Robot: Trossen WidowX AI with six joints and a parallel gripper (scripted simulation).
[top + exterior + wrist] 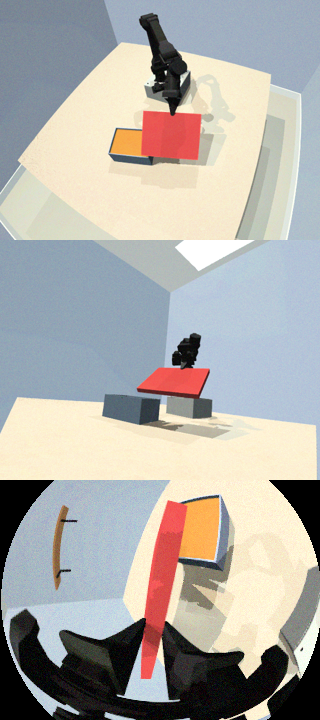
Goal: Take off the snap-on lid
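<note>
Right now my gripper tip is 70 mm short of the red lid, 50 mm above it and 10 mm to the right of it. From my gripper tip the other things lie so: storage box: 180 mm to the right, 180 mm below, 120 mm ahead.
</note>
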